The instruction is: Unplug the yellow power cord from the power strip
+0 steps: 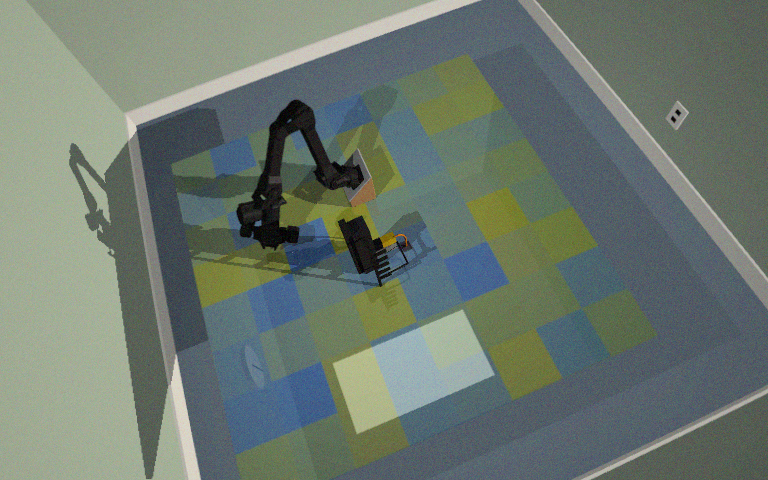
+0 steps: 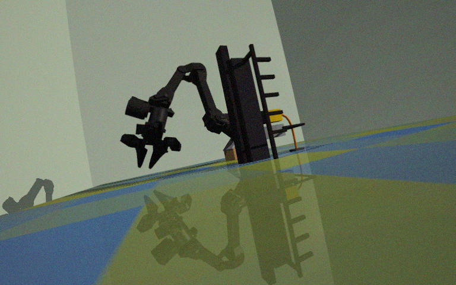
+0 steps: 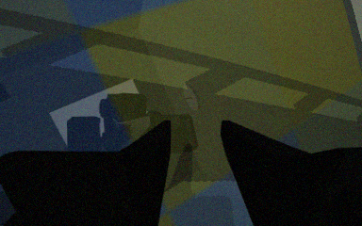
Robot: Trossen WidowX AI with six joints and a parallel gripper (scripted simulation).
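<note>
The yellow plug lies 15 cm ahead of my gripper tip, 37 cm to the left of it and 8 cm above it.
</note>
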